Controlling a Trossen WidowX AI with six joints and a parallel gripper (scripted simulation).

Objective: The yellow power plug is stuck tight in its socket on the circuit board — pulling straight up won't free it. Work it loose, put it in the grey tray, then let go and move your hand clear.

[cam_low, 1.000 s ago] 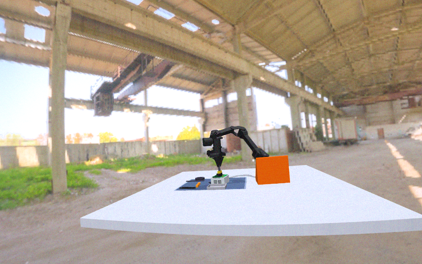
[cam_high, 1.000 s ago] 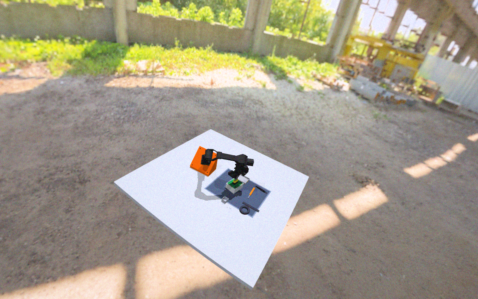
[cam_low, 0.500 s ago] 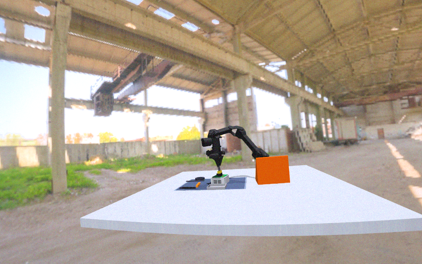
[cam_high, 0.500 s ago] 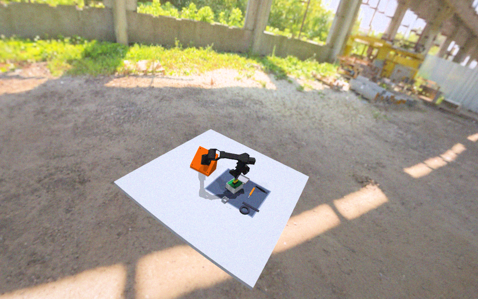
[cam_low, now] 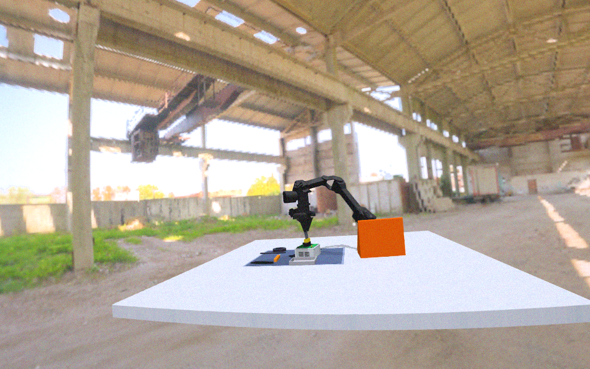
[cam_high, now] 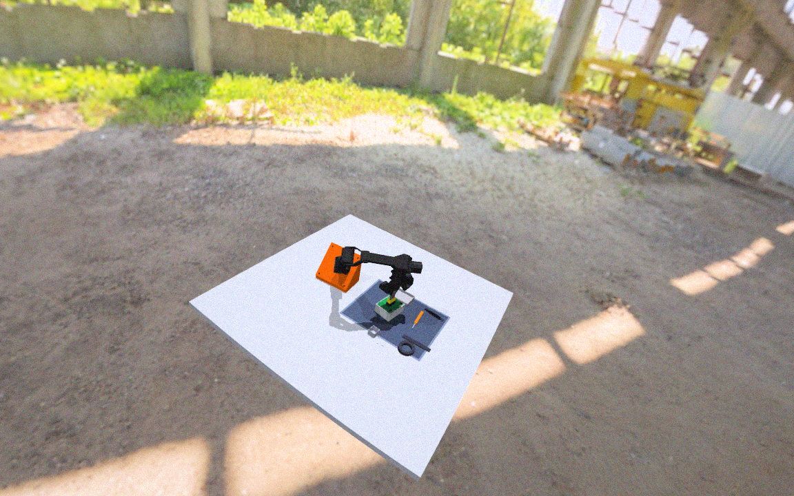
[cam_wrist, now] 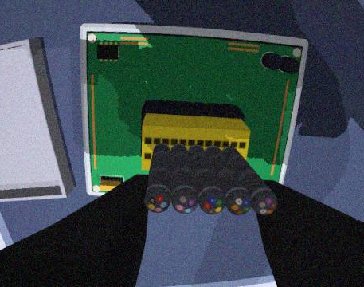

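My gripper tip is now 4 cm above the yellow power plug. From my gripper tip the other things lie so: dark mat: 13 cm below, 5 cm ahead; black rod: 21 cm ahead, 12 cm to the right, 12 cm below.
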